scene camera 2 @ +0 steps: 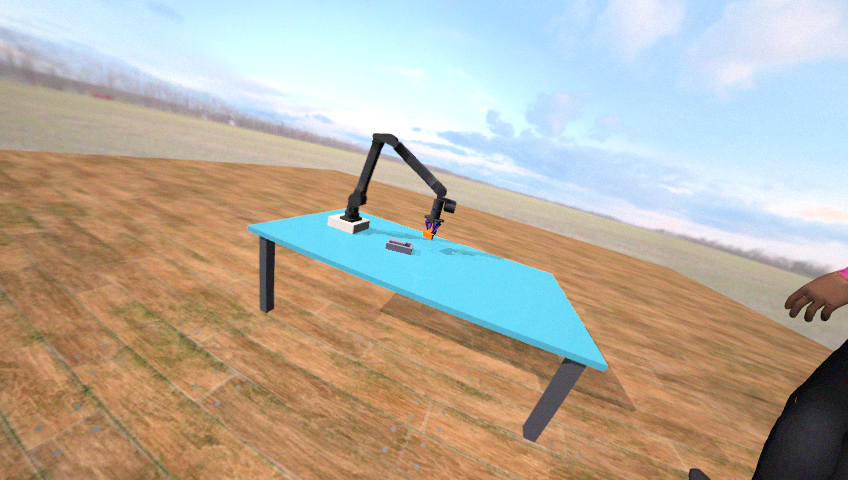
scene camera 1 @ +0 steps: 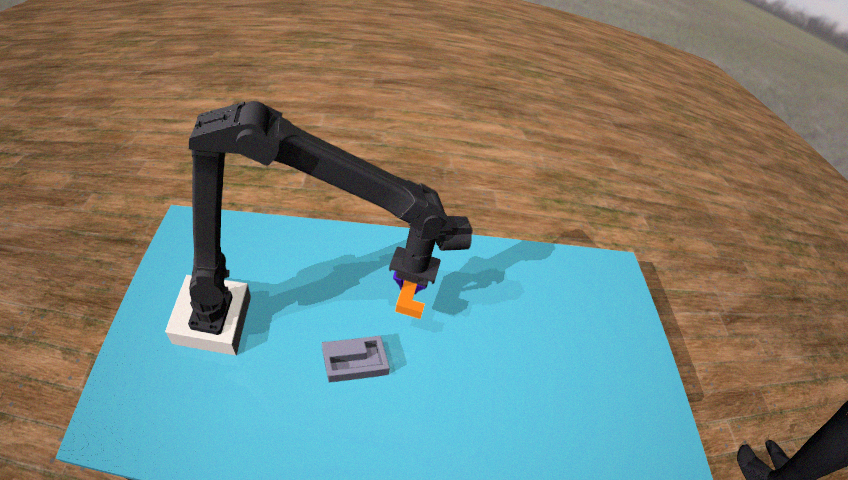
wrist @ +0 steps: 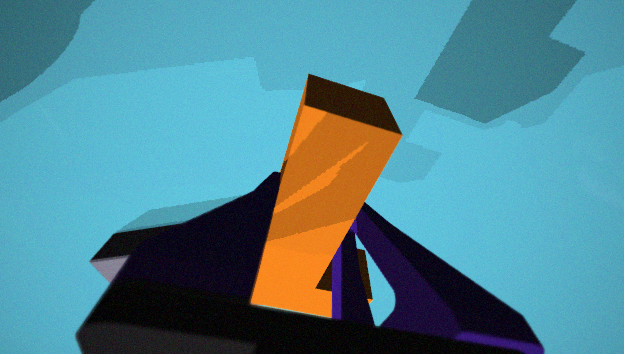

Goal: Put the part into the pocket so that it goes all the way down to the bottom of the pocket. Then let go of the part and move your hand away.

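Seen in the pictures: gripper, between the fingertips: (scene camera 1: 408,290) (wrist: 309,192); arm's base, origin of its link: (scene camera 2: 351,219) (scene camera 1: 211,311).
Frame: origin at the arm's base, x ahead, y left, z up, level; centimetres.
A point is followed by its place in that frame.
The orange L-shaped part (scene camera 1: 409,305) @(x 46.9, y 6.1, z 5.4 cm) (scene camera 2: 428,235) @(x 47.8, y 5.1, z 4.3 cm) (wrist: 340,145) @(x 47.5, y 15.4, z 6.1 cm) is held clear of the table, its shadow apart from it. In the scene camera 1 view its long leg runs back under the hand and its short leg points right at the front end. My gripper (scene camera 1: 409,286) @(x 46.8, y 11.8, z 3.7 cm) (scene camera 2: 432,227) @(x 46.8, y 11.8, z 3.7 cm) (wrist: 309,192) @(x 46.8, y 11.8, z 3.7 cm) is shut on the long leg, one purple finger on each side. The grey block (scene camera 1: 342,347) @(x 32.9, y -2.6, z -2.1 cm) (scene camera 2: 399,248) @(x 37.6, y -8.4, z -3.5 cm) (wrist: 107,267) @(x 29.5, y -2.5, z -2.1 cm) with the empty L-shaped pocket (scene camera 1: 374,356) @(x 40.4, y -2.1, z -5.2 cm) lies in front and left of the part. In the wrist view a finger hides most of the block.
The blue table (scene camera 1: 535,356) @(x 80.8, y 1.3, z -5.6 cm) (scene camera 2: 476,285) @(x 80.8, y -13.7, z -5.7 cm) carries the arm's white base block (scene camera 1: 202,342) @(x -0.6, y -7.7, z -1.9 cm) (scene camera 2: 348,224) @(x 3.8, y -7.5, z -0.8 cm) at its left. The table's back edge runs behind the hand. A person's feet (scene camera 1: 752,460) show at the lower right, and a person's hand (scene camera 2: 818,296) shows at the far right.
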